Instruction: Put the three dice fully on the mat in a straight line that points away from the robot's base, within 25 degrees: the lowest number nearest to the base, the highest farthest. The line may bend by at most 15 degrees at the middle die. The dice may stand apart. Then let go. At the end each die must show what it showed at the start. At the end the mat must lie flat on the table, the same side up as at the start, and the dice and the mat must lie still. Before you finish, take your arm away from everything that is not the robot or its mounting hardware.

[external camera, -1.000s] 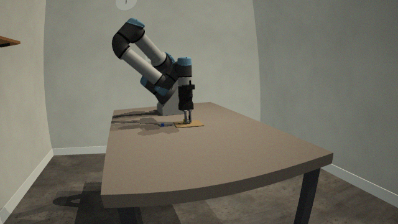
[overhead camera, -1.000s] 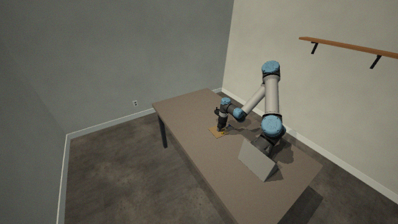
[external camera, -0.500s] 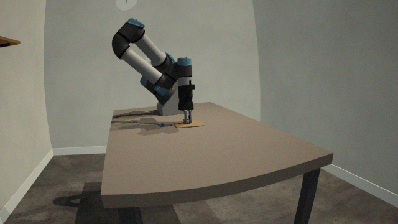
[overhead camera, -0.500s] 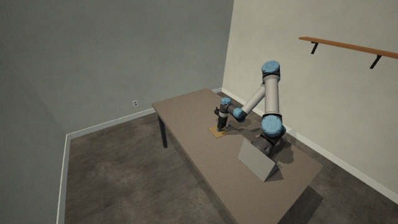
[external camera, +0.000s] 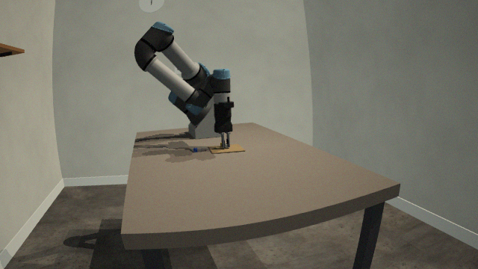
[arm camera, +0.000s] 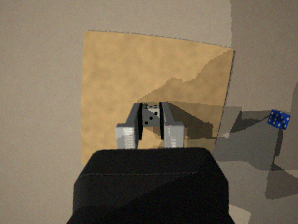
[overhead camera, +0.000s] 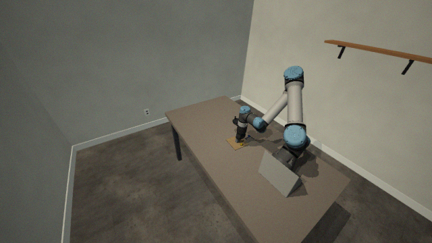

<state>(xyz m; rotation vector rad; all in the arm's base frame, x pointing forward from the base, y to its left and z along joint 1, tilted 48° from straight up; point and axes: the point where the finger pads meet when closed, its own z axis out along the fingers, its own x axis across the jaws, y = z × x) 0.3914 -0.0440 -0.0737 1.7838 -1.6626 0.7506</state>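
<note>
My gripper is now 10 mm above the white die. Also, from my hand: yellow die: 50 mm behind, 10 mm below; then tan mat: 20 mm below; then blue die: 140 mm to the right, 20 mm below.
</note>
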